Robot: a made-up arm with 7 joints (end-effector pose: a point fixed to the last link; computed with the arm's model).
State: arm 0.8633 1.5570 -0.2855 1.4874 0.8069 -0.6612 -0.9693
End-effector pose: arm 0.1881 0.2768 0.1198 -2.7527 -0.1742 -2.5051
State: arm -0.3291 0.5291 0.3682 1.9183 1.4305 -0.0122 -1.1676
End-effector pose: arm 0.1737 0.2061 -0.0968 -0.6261 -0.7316 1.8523
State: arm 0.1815 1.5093 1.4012 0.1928 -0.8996 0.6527 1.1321
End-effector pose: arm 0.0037 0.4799 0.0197 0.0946 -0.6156 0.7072
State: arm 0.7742 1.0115 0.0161 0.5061 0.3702 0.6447 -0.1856
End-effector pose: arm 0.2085 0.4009 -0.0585 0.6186 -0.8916 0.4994
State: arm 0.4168 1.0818 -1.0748 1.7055 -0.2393 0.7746 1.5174
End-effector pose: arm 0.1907 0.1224 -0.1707 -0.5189 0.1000 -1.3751
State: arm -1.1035 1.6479 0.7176 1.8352 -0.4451 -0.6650 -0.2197
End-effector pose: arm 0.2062 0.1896 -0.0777 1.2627 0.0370 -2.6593
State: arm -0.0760 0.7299 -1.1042 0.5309 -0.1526 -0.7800 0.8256
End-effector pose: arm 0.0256 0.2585 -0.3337 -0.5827 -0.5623 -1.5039
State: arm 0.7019 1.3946 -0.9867 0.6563 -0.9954 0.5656 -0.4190
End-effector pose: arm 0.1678 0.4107 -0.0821 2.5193 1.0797 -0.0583
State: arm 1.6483 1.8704 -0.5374 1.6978 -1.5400 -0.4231 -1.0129
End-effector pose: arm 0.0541 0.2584 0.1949 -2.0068 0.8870 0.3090
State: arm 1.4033 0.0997 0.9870 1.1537 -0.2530 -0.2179 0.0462
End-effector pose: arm 0.2489 0.2923 0.0719 -2.2921 -0.4780 -3.0571
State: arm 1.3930 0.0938 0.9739 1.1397 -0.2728 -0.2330 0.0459
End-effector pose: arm 0.2540 0.2886 0.0701 -2.3212 -0.5017 -3.0436
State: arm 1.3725 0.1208 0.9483 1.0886 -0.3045 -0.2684 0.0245
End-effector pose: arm 0.2613 0.2892 0.0650 -2.3643 -0.5503 -2.9934
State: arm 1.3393 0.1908 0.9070 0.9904 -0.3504 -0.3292 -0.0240
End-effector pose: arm 0.2702 0.2960 0.0544 -2.4359 -0.6252 -2.8882
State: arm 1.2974 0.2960 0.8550 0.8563 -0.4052 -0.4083 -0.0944
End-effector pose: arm 0.2772 0.3092 0.0371 -2.5462 -0.7084 -2.7262
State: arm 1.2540 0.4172 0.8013 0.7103 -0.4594 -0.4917 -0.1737
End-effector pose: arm 0.2783 0.3273 0.0153 -2.6870 -0.7755 -2.5279
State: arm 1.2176 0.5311 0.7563 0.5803 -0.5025 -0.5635 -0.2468
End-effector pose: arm 0.2722 0.3464 -0.0055 -2.8211 -0.8138 -2.3387
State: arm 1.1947 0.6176 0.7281 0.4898 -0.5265 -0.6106 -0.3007
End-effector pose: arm 0.2627 0.3622 -0.0195 -2.9054 -0.8297 -2.2052
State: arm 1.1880 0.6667 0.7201 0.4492 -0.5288 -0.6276 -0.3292
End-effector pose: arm 0.2546 0.3721 -0.0240 -2.9202 -0.8353 -2.1490
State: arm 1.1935 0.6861 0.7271 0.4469 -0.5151 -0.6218 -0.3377
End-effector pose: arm 0.2495 0.3771 -0.0214 -2.8818 -0.8369 -2.1532
